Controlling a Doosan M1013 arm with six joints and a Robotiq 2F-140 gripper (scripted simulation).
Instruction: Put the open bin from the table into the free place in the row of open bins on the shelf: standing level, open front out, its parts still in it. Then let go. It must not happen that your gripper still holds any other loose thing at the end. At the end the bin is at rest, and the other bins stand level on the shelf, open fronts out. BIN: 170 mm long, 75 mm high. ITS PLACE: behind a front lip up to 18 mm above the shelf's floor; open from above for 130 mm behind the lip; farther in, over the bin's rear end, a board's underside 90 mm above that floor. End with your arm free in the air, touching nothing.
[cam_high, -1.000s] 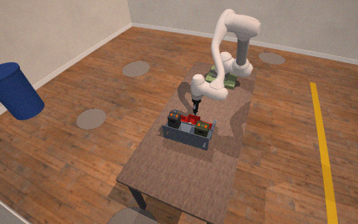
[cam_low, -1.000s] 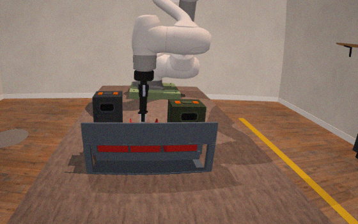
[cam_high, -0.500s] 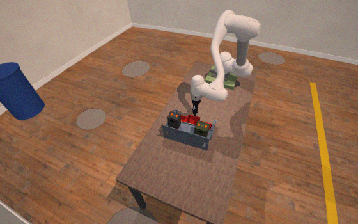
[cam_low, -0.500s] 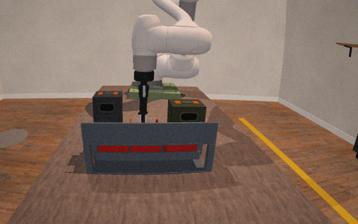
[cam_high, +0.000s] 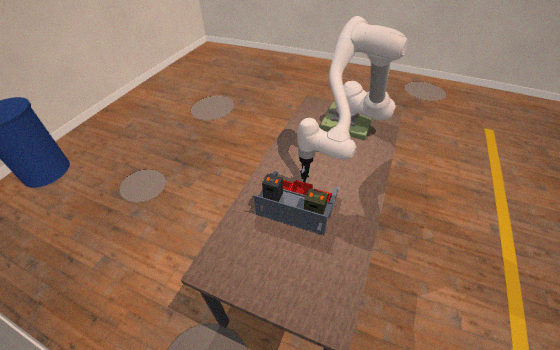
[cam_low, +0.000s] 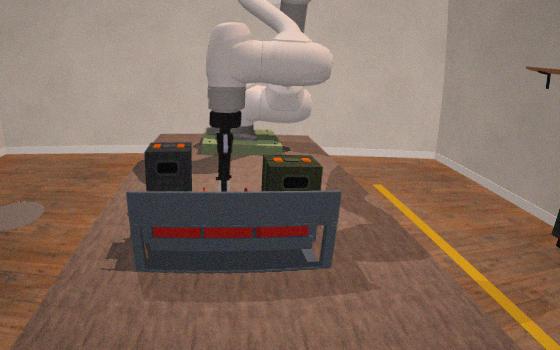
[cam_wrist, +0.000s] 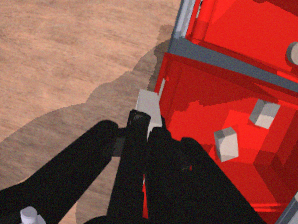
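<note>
My hand is 150 mm short of the shelf floor, 10 mm to the right of it and 60 mm above it. The rest, counted from my hand: shelf back board (280 mm ahead, 20 mm to the left, 70 mm above); dark green box (200 mm ahead, 130 mm to the left, 90 mm above); black box (210 mm ahead, 100 mm to the right, 100 mm above).
</note>
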